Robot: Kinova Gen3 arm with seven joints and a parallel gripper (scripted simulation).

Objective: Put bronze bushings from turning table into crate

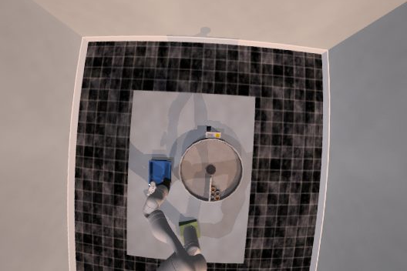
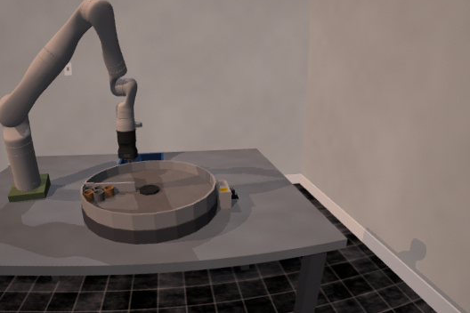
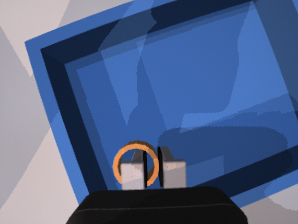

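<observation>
Right now the blue crate is 40 mm to the left of my hand and 30 mm ahead of it. From my hand the other things lie so: round turning table 290 mm to the right, 160 mm ahead, 20 mm above.
</observation>
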